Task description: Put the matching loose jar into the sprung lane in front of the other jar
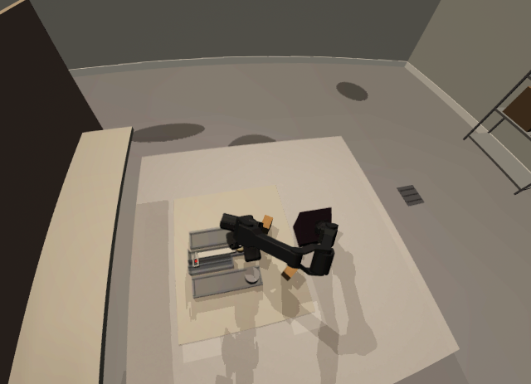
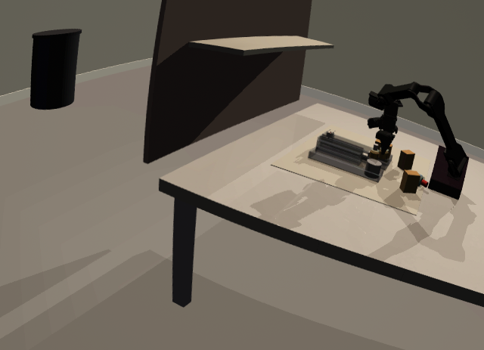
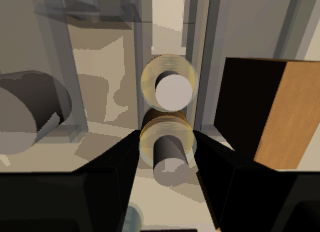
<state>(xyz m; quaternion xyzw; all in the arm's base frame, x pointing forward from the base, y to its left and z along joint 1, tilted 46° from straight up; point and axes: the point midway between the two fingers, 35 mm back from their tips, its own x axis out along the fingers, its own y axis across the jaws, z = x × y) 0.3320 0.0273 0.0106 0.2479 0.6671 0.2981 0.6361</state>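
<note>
Right now the grey lane rack is 140 mm ahead of my gripper tip, 40 mm below it and 30 mm to the left of it. The rest, counted from my gripper tip: red mark: 220 mm ahead, 50 mm to the left, 10 mm above.
</note>
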